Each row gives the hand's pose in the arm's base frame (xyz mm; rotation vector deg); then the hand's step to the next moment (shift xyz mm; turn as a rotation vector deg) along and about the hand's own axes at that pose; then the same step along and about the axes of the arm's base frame.
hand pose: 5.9 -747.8 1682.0 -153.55 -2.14 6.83
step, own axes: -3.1 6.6 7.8 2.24 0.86 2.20
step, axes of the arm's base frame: -3.7 -2.6 -9.6 2.04 0.30 -2.52
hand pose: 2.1 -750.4 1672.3 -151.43 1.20 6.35
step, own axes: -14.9 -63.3 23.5 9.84 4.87 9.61
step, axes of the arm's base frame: -14.4 66.8 10.7 8.92 0.35 -11.54
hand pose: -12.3 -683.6 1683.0 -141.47 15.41 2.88
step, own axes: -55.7 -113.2 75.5 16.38 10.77 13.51
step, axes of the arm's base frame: -29.0 143.4 14.3 14.22 -3.00 -18.86
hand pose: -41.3 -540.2 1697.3 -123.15 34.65 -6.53
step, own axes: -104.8 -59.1 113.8 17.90 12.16 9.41
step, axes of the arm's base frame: -36.2 161.3 -9.7 13.83 -7.40 -17.63
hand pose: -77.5 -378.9 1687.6 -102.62 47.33 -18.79
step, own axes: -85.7 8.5 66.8 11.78 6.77 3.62
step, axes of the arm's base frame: -25.9 104.2 -18.6 8.06 -6.51 -9.51
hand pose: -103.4 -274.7 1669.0 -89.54 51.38 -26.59
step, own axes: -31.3 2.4 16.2 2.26 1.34 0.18
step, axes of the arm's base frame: -8.3 34.3 0.4 1.16 -1.58 -1.76
